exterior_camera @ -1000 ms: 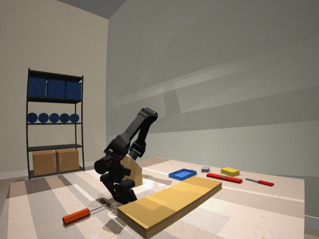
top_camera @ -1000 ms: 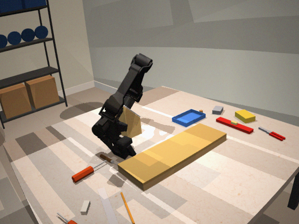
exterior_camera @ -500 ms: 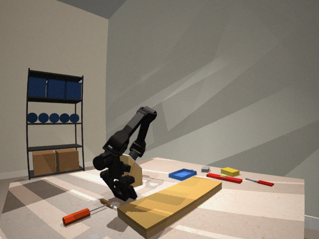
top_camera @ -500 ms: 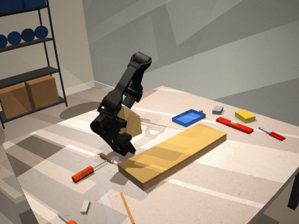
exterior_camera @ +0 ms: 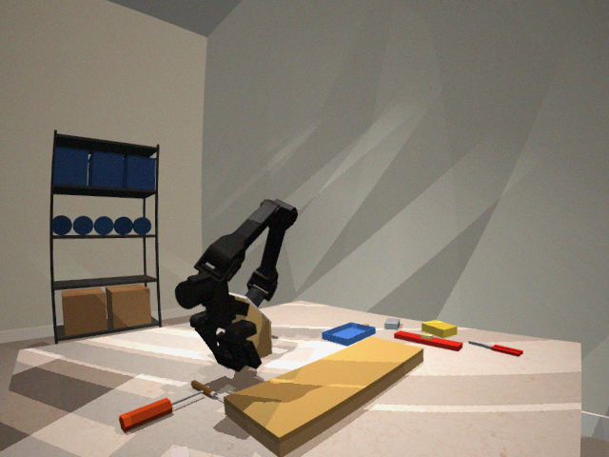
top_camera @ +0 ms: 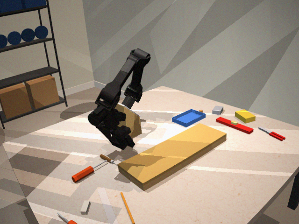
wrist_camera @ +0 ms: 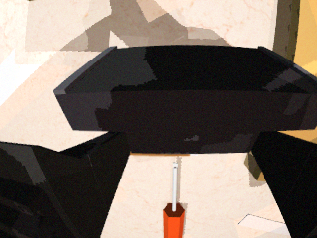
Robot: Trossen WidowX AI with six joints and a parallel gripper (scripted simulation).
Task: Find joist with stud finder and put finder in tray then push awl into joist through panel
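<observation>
Right now my gripper tip is 10 mm to the right of the stud finder and 10 mm short of it. Round my gripper tip: pencil 330 mm ahead, 120 mm to the right, 70 mm below; then ruler 320 mm ahead, 180 mm to the right, 80 mm below; then awl 70 mm below, 50 mm to the right, 20 mm ahead.
</observation>
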